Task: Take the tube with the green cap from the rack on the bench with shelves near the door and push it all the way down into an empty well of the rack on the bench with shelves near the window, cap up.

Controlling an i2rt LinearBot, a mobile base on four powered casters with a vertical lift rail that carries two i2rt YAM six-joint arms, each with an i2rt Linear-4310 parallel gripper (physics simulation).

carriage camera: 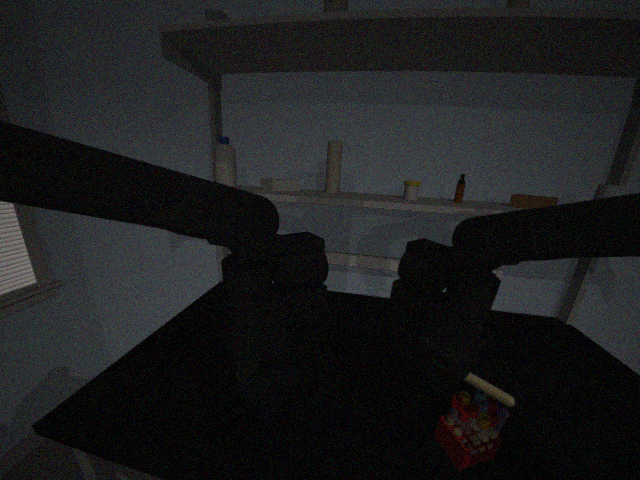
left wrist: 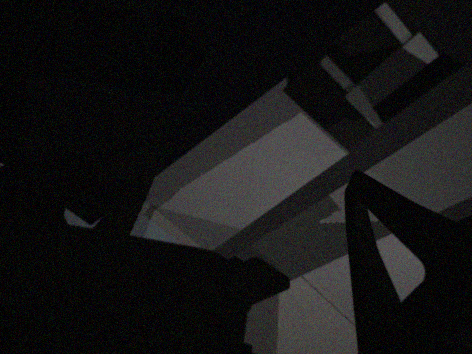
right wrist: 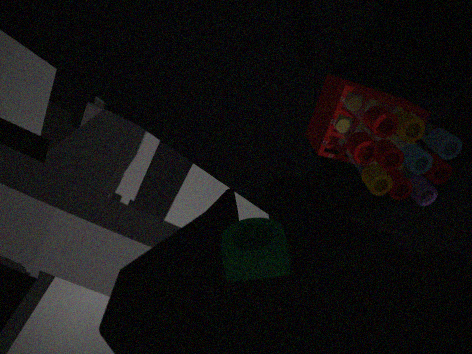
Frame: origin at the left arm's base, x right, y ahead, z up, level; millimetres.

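Seen in the pictures: left gripper, fingertip midpoint: (carriage camera: 255, 388) (left wrist: 251, 165); right gripper, fingertip midpoint: (carriage camera: 437, 387) (right wrist: 250, 198); left arm's base, link origin: (left wrist: 230, 291).
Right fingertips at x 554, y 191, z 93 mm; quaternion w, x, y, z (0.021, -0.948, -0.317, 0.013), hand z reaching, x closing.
Note:
Offsets run from my right fingertips to a thing's top centre. "*": to the spot under its first point. Level surfaces: height alone.
The tube with the green cap is in my right gripper (right wrist: 250, 188). Its green cap {* dx -10, dy +16, dz +56 mm} (right wrist: 256, 250) shows large between the dark fingers in the right wrist view. In the carriage view its pale tube body {* dx +34, dy -55, dz +58 mm} (carriage camera: 490, 389) sticks out below the dark gripper, slanting down to the right, its rounded end just beyond the rack's far right side. The red rack {dx +120, dy +39, dz -148 mm} (carriage camera: 452, 448) (right wrist: 318, 118) stands on the dark bench and holds several tubes with red, yellow, blue and purple caps. Which wells are empty is hard to tell. My left gripper (left wrist: 251, 165) is open, with its fingers wide apart, away from the rack.
The dark bench {dz -206 mm} (carriage camera: 155, 392) has shelves behind it. The middle shelf {dz +251 mm} (carriage camera: 361, 200) holds a blue-capped bottle {* dx -539, dy +583, dz +341 mm} (carriage camera: 224, 162), a pale cylinder {* dx -153, dy +566, dz +345 mm} (carriage camera: 333, 166), a yellow-lidded jar {* dx +91, dy +459, dz +280 mm} (carriage camera: 411, 191), an amber bottle {* dx +256, dy +474, dz +291 mm} (carriage camera: 459, 190) and a brown box {* dx +455, dy +408, dz +278 mm} (carriage camera: 532, 200). A window with blinds {* dx -1610, dy +694, dz -94 mm} (carriage camera: 14, 253) is at the left.

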